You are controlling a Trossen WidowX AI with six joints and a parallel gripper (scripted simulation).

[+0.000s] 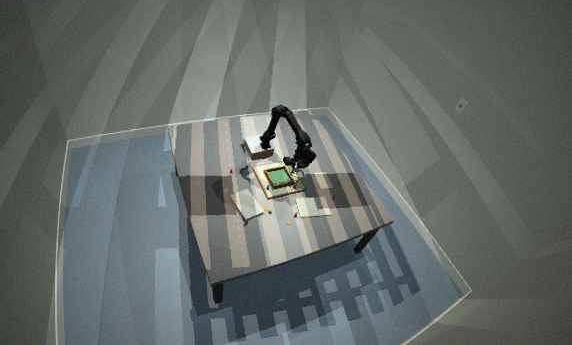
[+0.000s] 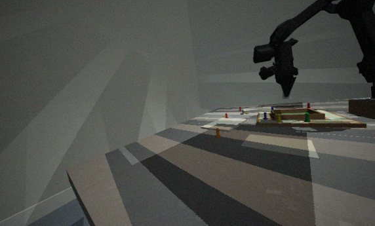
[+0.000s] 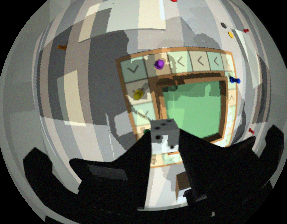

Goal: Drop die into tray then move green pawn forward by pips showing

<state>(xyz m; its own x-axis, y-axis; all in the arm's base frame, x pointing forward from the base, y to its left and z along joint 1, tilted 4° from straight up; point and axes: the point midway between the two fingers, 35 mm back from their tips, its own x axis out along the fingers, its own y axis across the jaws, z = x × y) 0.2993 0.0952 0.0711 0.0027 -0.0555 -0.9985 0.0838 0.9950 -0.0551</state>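
My gripper tip is 8 cm above the green pawn, 5 cm past it and 3 cm to the right of it. Round my gripper tip: yellow pawn (8 cm below, 3 cm to the left, 3 cm ahead); grey die (right at my gripper tip); purple pawn (8 cm below, 8 cm ahead, 2 cm to the right).
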